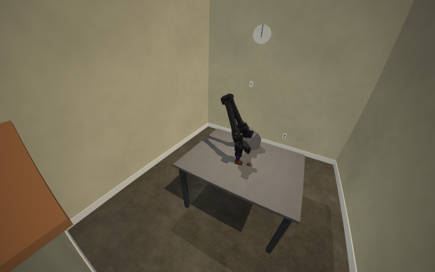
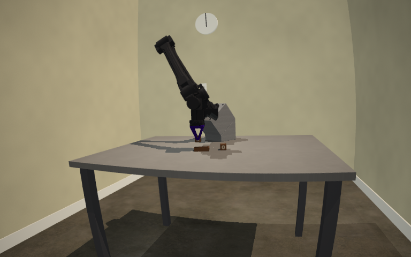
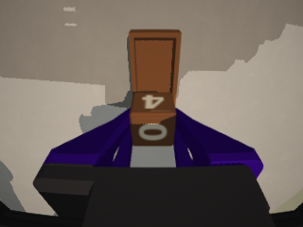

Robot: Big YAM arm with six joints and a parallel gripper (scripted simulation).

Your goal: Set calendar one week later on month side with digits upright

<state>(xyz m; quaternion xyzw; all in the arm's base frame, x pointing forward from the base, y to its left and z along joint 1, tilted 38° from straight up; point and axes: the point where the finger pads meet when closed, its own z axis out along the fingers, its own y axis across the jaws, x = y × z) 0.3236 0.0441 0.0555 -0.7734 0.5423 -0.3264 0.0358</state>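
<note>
Right now my hand is 5 cm above the brown tray and 2 cm to the right of it.
</note>
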